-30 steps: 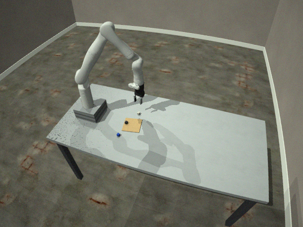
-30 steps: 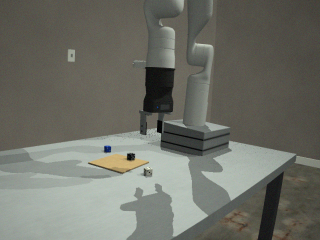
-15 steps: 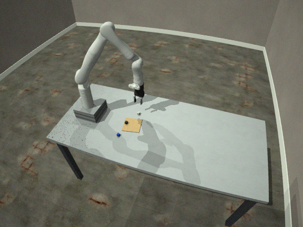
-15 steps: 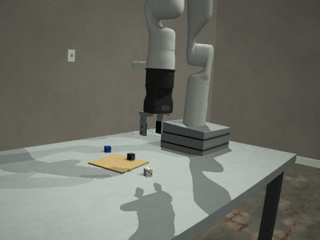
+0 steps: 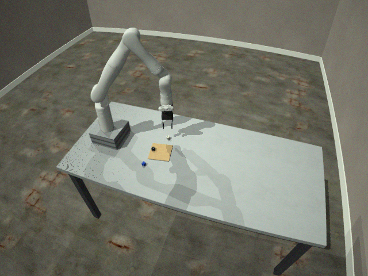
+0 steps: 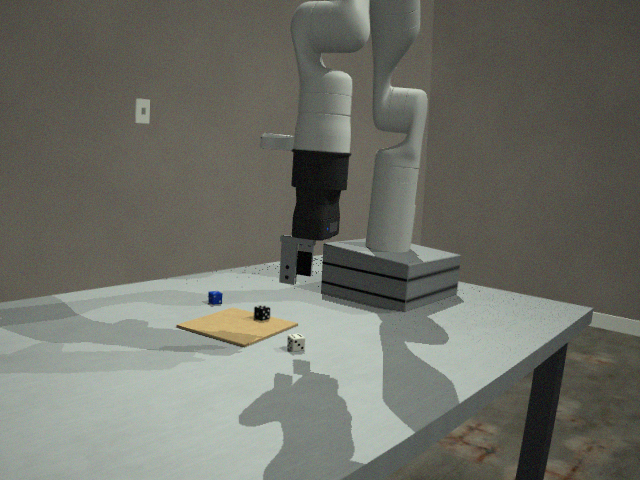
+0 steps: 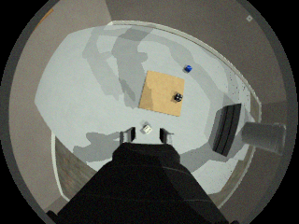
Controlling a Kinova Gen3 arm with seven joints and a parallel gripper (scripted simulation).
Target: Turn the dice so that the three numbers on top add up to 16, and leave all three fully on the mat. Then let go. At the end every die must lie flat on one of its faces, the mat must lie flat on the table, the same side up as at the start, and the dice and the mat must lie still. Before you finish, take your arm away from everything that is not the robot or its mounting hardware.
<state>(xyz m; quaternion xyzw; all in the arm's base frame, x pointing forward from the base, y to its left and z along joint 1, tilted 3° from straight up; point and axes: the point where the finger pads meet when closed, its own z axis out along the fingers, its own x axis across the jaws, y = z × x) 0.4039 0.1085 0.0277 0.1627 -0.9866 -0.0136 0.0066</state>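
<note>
Now: hand 110 mm above the white die. Also, from my hand: tan mat: 10 mm behind, 130 mm to the right, 120 mm below; then blue die: 70 mm behind, 260 mm to the right, 110 mm below; then black die: 60 mm behind, 130 mm to the right, 110 mm below.
</note>
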